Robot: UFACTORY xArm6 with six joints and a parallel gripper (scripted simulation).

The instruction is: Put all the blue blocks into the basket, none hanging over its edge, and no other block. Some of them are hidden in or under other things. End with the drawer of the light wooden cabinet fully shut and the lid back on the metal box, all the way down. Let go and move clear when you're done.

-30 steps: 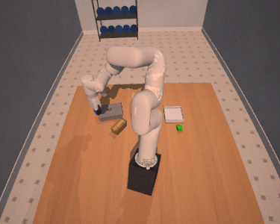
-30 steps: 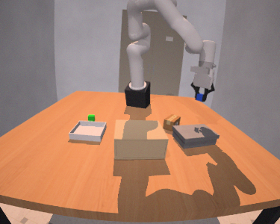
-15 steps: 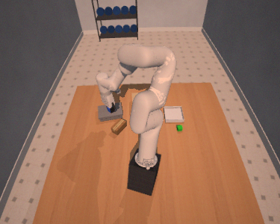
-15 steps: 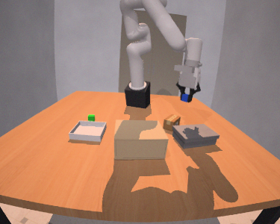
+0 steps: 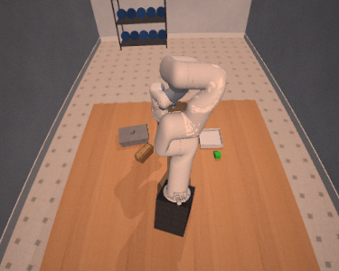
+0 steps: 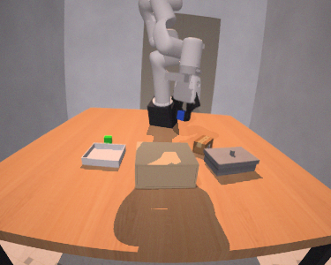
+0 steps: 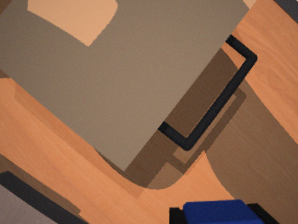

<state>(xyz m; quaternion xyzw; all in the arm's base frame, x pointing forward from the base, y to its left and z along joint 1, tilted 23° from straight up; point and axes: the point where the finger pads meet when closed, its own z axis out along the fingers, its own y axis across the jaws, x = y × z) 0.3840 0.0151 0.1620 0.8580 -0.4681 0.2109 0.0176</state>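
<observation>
The white basket is 2 cm behind my hand, 30 cm to the right of it and 17 cm below it. Also, from my hand: drawer (10 cm ahead, 9 cm to the right, 14 cm below); light wooden cabinet (12 cm ahead, 10 cm to the right, 14 cm below); red block (4 cm behind, 12 cm to the left, 17 cm below).
</observation>
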